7 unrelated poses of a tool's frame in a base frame.
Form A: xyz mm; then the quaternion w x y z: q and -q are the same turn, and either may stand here.
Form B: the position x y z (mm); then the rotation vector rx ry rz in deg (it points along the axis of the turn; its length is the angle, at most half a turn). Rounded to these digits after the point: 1 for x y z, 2 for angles.
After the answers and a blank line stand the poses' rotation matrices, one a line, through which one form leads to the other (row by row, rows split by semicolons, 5 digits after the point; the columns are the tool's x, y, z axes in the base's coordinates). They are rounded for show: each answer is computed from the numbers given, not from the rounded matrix.
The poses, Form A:
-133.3 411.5 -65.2 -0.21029 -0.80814 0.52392 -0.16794
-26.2 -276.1 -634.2 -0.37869 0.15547 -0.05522 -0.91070
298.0 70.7 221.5 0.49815 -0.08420 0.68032 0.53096
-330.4 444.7 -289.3 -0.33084 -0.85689 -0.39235 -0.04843
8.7 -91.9 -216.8 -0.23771 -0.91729 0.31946 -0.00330
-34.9 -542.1 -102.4 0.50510 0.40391 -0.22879 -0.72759
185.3 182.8 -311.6 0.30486 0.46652 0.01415 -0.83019
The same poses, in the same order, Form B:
-133.3 411.5 -65.2 128.72 -83.45 26.75
-26.2 -276.1 -634.2 -22.76 8.08 133.32
298.0 70.7 221.5 -11.68 94.34 73.63
-330.4 444.7 -289.3 128.36 58.77 7.25
8.7 -91.9 -216.8 144.01 -50.15 0.52
-34.9 -542.1 -102.4 55.84 -31.63 -100.59
185.3 182.8 -311.6 70.78 2.15 -125.96

0.39461 -0.91743 0.05109; -0.77616 -0.36258 -0.51586; 0.49178 0.16391 -0.85515
-0.66485 -0.70692 -0.24135; 0.67258 -0.70709 0.21833; -0.32500 -0.01717 0.94556
-0.48951 -0.64356 0.58839; 0.41443 0.42198 0.80634; -0.76722 0.63856 0.06015
0.68743 0.64036 0.34261; 0.70445 -0.47321 -0.52898; -0.17661 0.60499 -0.77640
0.79587 -0.58765 -0.14582; -0.58451 -0.68288 -0.43821; 0.15793 0.43399 -0.88697
-0.16346 0.55019 -0.81888; -0.91983 -0.38506 -0.07510; -0.35664 0.74096 0.56902
-0.37884 0.51939 -0.76598; -0.49298 -0.81372 -0.30794; -0.78323 0.26095 0.56432

